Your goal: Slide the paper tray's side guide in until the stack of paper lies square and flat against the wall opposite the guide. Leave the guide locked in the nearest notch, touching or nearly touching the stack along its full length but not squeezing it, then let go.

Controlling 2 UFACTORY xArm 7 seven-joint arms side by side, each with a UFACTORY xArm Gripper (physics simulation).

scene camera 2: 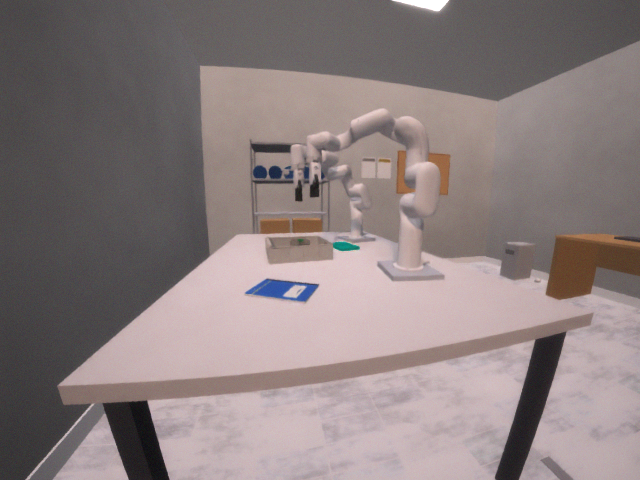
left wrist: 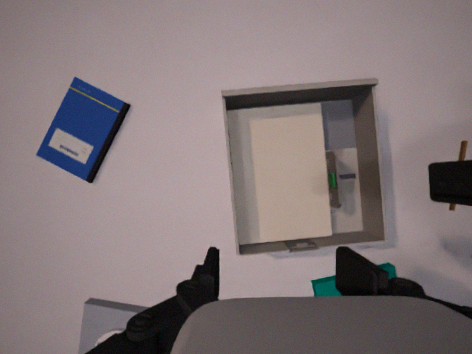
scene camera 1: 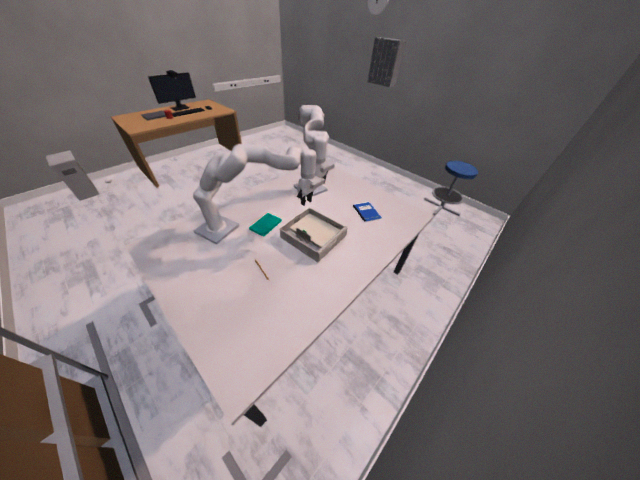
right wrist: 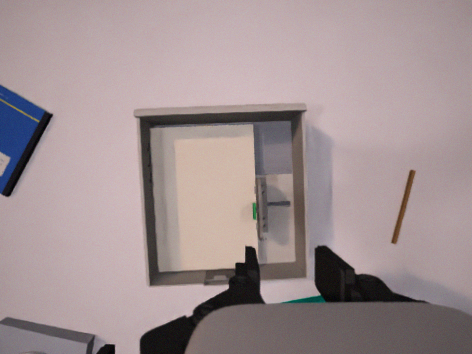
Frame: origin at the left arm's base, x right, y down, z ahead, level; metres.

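Seen in the pictures: left gripper, between the fingertips: (scene camera 2: 314, 197) (left wrist: 277, 267); right gripper, between the fingertips: (scene camera 2: 298, 201) (left wrist: 463, 180) (scene camera 1: 306, 202) (right wrist: 284, 265); left arm's base, origin of its link: (scene camera 2: 408, 267); right arm's base, origin of its link: (scene camera 2: 356, 237) (scene camera 1: 216, 227).
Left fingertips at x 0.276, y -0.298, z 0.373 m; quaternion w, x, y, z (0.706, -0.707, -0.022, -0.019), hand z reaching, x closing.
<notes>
Offsets run from my left fingertips to a thing's top centre.
The grey paper tray {dx +0.105, dy +0.227, dz +0.089 m} (scene camera 1: 301, 247) (scene camera 2: 299, 254) (left wrist: 374, 165) (right wrist: 300, 200) stands on the table. The cream paper stack {dx +0.065, dy +0.281, dz +0.074 m} (scene camera 1: 323, 227) (left wrist: 292, 175) (right wrist: 215, 200) lies flat inside, its left edge along the left wall in the right wrist view. The side guide {dx +0.165, dy +0.238, dz +0.067 m} (scene camera 1: 305, 234) (left wrist: 335, 197) (right wrist: 263, 200), with a green tab, stands upright at the stack's right edge, touching or nearly touching it. My right gripper (scene camera 1: 306, 197) (scene camera 2: 298, 193) (right wrist: 284, 265) is open and empty, above the tray. My left gripper (scene camera 1: 325, 176) (scene camera 2: 314, 189) (left wrist: 277, 267) is open and empty, raised beside it. The guide's notch engagement is too small to tell.
A blue notebook {dx -0.405, dy +0.312, dz +0.150 m} (scene camera 1: 367, 211) (scene camera 2: 282, 290) (left wrist: 82, 130) (right wrist: 17, 140) lies on one side of the tray. A teal book {dx +0.281, dy +0.302, dz -0.218 m} (scene camera 1: 265, 224) (scene camera 2: 345, 246) (left wrist: 327, 286) lies near the right arm's base. A brown pencil {dx +0.519, dy +0.314, dz +0.097 m} (scene camera 1: 262, 269) (right wrist: 403, 207) lies on the other side of the tray.
</notes>
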